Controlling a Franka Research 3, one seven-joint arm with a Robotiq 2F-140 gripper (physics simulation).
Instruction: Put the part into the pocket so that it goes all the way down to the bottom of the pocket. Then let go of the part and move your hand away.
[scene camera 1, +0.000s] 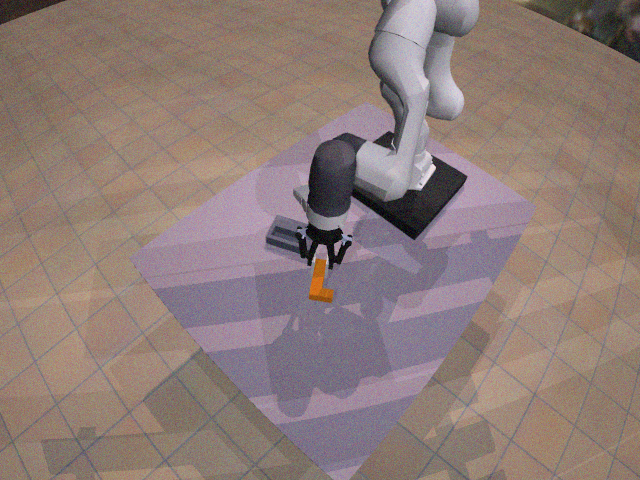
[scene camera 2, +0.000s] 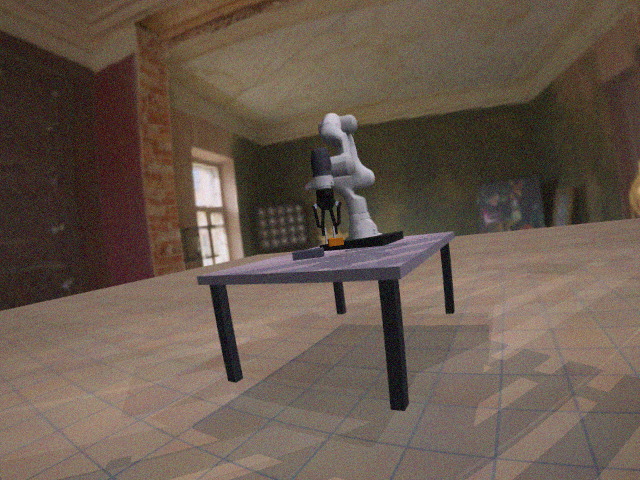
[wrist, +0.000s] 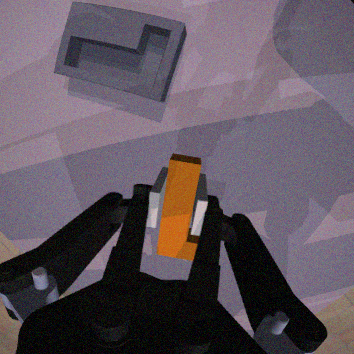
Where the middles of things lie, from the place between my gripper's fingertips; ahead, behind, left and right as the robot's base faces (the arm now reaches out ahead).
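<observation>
Orange L-shaped part (wrist: 174, 239): my hand 20 mm short of it, 30 mm to the right of it, 10 mm below it.
</observation>
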